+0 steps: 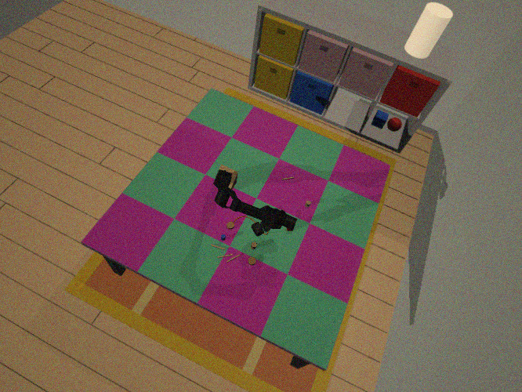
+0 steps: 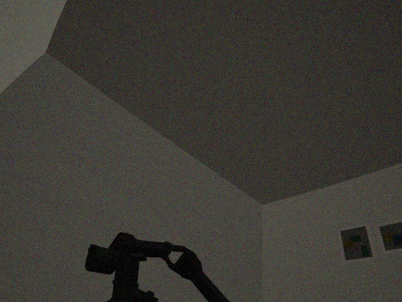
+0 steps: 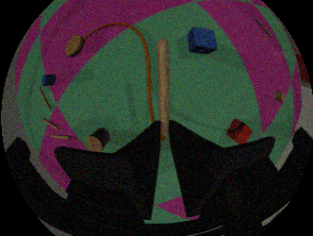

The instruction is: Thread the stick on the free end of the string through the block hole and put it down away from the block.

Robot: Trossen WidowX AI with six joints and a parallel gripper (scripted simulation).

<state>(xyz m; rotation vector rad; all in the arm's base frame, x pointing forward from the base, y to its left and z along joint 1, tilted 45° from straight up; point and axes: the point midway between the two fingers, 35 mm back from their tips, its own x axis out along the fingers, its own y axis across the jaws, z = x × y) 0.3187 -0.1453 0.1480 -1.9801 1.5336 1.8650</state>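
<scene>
Now: gripper tip 4 cm past the blue cube, 11 cm to the right of it and 5 cm above it. From my gripper tip the other things lie so: thin wooden stick 1 cm behind, 1 cm to the left; then round wooden button 18 cm behind, 3 cm to the right, 5 cm below; then red cube 11 cm ahead, 8 cm to the left, 5 cm below.
</scene>
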